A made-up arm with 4 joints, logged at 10 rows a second.
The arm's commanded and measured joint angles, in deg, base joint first. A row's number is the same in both.
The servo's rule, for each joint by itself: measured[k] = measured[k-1] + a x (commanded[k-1-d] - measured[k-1]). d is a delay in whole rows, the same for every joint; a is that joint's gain. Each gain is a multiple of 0.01, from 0.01 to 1. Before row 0 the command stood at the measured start. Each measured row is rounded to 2 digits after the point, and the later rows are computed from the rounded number. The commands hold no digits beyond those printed.
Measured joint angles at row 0:
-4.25 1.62 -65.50 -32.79
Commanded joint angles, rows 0 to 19:
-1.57 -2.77 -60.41 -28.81
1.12 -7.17 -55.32 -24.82
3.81 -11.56 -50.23 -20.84
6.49 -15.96 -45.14 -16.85
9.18 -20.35 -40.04 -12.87
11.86 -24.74 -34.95 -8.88
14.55 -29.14 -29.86 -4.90
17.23 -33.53 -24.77 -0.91
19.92 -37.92 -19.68 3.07
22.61 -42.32 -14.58 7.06
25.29 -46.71 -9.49 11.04
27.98 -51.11 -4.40 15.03
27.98 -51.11 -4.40 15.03
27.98 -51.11 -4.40 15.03
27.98 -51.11 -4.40 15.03
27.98 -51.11 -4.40 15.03
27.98 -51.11 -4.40 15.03
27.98 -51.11 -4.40 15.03
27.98 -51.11 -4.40 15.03
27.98 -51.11 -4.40 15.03
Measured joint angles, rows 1 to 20:
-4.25 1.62 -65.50 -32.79
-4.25 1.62 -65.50 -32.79
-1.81 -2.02 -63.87 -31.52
0.86 -6.29 -61.13 -29.38
3.54 -10.66 -57.64 -26.65
6.22 -15.06 -53.64 -23.51
8.91 -19.45 -49.29 -20.11
11.59 -23.84 -44.70 -16.52
14.28 -28.24 -39.95 -12.80
16.96 -32.63 -35.09 -9.00
19.65 -37.02 -30.16 -5.14
22.34 -41.42 -25.17 -1.24
25.02 -45.81 -20.15 2.69
27.71 -50.21 -15.11 6.64
27.96 -50.96 -11.68 9.32
27.98 -51.08 -9.35 11.15
27.98 -51.10 -7.77 12.39
27.98 -51.11 -6.69 13.23
27.98 -51.11 -5.96 13.81
27.98 -51.11 -5.46 14.20
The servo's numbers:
d 2
a 0.91 0.83 0.32 0.32

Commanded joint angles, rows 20 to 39:
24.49 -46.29 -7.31 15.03
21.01 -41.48 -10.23 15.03
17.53 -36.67 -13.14 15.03
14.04 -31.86 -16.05 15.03
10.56 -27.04 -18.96 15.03
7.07 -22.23 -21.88 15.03
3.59 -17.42 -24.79 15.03
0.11 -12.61 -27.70 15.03
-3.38 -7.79 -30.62 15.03
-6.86 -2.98 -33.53 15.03
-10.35 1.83 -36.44 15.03
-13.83 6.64 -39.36 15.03
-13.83 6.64 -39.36 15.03
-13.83 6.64 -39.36 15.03
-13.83 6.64 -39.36 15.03
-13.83 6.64 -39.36 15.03
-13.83 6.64 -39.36 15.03
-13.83 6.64 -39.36 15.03
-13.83 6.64 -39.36 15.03
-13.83 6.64 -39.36 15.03
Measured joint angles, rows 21 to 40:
27.98 -51.11 -5.12 14.47
27.98 -51.11 -4.89 14.65
24.80 -47.11 -5.66 14.77
21.35 -42.44 -7.12 14.85
17.87 -37.65 -9.05 14.91
14.38 -32.84 -11.29 14.95
10.90 -28.03 -13.74 14.98
7.41 -23.22 -16.34 15.00
3.93 -18.41 -19.04 15.01
0.45 -13.60 -21.81 15.02
-3.04 -8.78 -24.63 15.02
-6.52 -3.97 -27.48 15.02
-10.01 0.84 -30.35 15.02
-13.49 5.65 -33.23 15.02
-13.80 6.47 -35.19 15.02
-13.83 6.61 -36.52 15.02
-13.83 6.63 -37.43 15.02
-13.83 6.64 -38.05 15.02
-13.83 6.64 -38.47 15.02
-13.83 6.64 -38.75 15.02

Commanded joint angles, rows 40 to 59:
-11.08 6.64 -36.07 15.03
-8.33 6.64 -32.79 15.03
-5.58 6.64 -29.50 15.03
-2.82 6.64 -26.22 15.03
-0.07 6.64 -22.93 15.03
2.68 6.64 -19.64 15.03
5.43 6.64 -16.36 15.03
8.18 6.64 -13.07 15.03
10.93 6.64 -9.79 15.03
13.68 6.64 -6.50 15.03
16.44 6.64 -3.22 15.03
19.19 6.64 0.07 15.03
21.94 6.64 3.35 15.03
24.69 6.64 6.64 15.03
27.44 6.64 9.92 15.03
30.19 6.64 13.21 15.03
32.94 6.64 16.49 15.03
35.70 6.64 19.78 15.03
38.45 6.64 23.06 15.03
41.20 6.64 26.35 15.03
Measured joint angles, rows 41 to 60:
-13.83 6.64 -38.95 15.02
-13.83 6.64 -39.08 15.02
-11.33 6.64 -38.12 15.02
-8.60 6.64 -36.41 15.02
-5.85 6.64 -34.20 15.02
-3.09 6.64 -31.65 15.02
-0.34 6.64 -28.86 15.02
2.41 6.64 -25.91 15.02
5.16 6.64 -22.85 15.02
7.91 6.64 -19.72 15.02
10.66 6.64 -16.54 15.02
13.41 6.64 -13.33 15.02
16.17 6.64 -10.09 15.02
18.92 6.64 -6.84 15.02
21.67 6.64 -3.58 15.02
24.42 6.64 -0.31 15.02
27.17 6.64 2.96 15.02
29.92 6.64 6.24 15.02
32.67 6.64 9.52 15.02
35.43 6.64 12.80 15.02

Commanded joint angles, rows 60 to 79:
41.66 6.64 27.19 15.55
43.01 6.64 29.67 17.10
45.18 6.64 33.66 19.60
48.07 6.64 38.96 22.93
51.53 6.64 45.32 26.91
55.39 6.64 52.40 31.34
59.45 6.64 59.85 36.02
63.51 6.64 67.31 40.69
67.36 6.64 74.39 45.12
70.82 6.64 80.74 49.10
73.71 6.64 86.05 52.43
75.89 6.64 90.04 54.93
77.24 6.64 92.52 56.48
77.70 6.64 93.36 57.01
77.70 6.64 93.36 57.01
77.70 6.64 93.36 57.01
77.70 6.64 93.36 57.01
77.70 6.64 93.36 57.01
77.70 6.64 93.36 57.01
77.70 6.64 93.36 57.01
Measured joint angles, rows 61 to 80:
38.18 6.64 16.08 15.02
40.93 6.64 19.37 15.02
41.59 6.64 21.87 15.19
42.88 6.64 24.37 15.80
44.97 6.64 27.34 17.02
47.79 6.64 31.06 18.91
51.19 6.64 35.62 21.47
55.01 6.64 40.99 24.63
59.05 6.64 47.03 28.27
63.11 6.64 53.52 32.24
66.98 6.64 60.20 36.36
70.47 6.64 66.77 40.44
73.42 6.64 72.94 44.28
75.67 6.64 78.41 47.69
77.10 6.64 82.93 50.50
77.65 6.64 86.27 52.58
77.70 6.64 88.54 54.00
77.70 6.64 90.08 54.96
77.70 6.64 91.13 55.62
77.70 6.64 91.84 56.06

